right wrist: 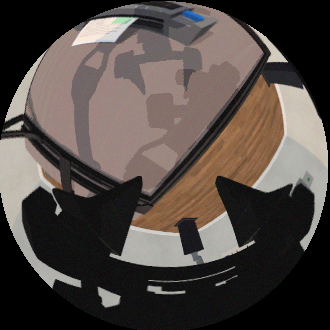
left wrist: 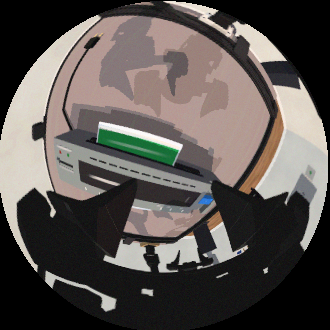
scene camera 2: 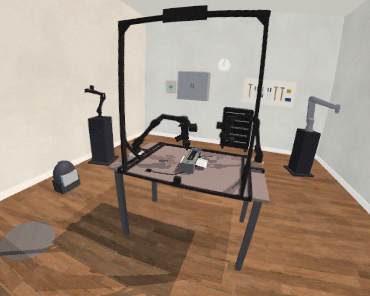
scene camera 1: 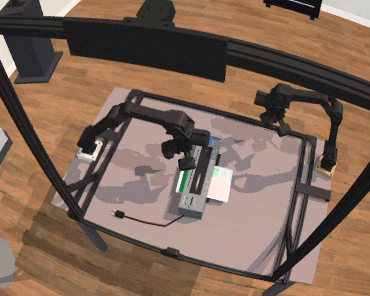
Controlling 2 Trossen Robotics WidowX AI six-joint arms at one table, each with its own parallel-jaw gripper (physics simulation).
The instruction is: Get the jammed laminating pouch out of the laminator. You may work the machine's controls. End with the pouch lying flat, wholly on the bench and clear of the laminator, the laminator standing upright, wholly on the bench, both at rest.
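Seen in the pictures: left gripper, fingertip midpoint: (left wrist: 175, 183) (scene camera 2: 186, 148) (scene camera 1: 187, 155); right gripper, fingertip midpoint: (right wrist: 180, 180) (left wrist: 188, 248) (scene camera 2: 227, 144) (scene camera 1: 275, 124); left arm's base, origin of the base link: (scene camera 2: 136, 151) (scene camera 1: 89, 148); right arm's base, origin of the base link: (left wrist: 149, 245) (scene camera 2: 258, 161) (scene camera 1: 327, 164).
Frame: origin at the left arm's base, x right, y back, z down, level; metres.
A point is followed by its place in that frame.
Note:
The grey laminator (scene camera 1: 194, 204) @[x 0.158, y -0.546, z -0.047 m] (scene camera 2: 187, 165) @[x 0.184, y -0.537, z -0.031 m] (left wrist: 68, 171) @[x 0.143, y -0.548, z -0.046 m] (right wrist: 200, 34) stands upright on the bench. A blue part (scene camera 1: 210, 140) @[x -0.155, y -0.534, z -0.044 m] (left wrist: 205, 200) @[x -0.153, y -0.528, z -0.045 m] (right wrist: 192, 16) is at its far end, small red and green marks at its near end. The pouch (scene camera 1: 220, 186) @[x 0.029, y -0.623, z 0.000 m] (scene camera 2: 202, 163) @[x 0.030, y -0.628, z 0.002 m] (left wrist: 137, 146) @[x 0.021, y -0.475, z -0.007 m] (right wrist: 100, 32) runs through it: a green, white-edged end sticks out on the left in scene camera 1, a printed end on the right; its middle is hidden inside. My left gripper (scene camera 1: 178, 156) (left wrist: 175, 183) @[x -0.027, y -0.469, z -0.092 m] is open and empty above the laminator. My right gripper (scene camera 1: 276, 124) @[x -0.283, y -0.807, z -0.097 m] (right wrist: 180, 180) @[x -0.283, y -0.807, z -0.097 m] is open and empty near the bench's back right edge.
A black power cord with a plug (scene camera 1: 118, 214) @[x 0.263, y -0.249, z 0.019 m] (left wrist: 91, 42) lies on the bench (scene camera 1: 240, 240) @[x 0.239, y -0.763, z 0.033 m], left of the laminator's near end in scene camera 1. A black frame (scene camera 1: 125, 241) @[x 0.363, y -0.310, z 0.036 m] runs around the bench, with uprights and an overhead bar (scene camera 2: 235, 14) @[x 0.383, y -0.787, z -0.987 m].

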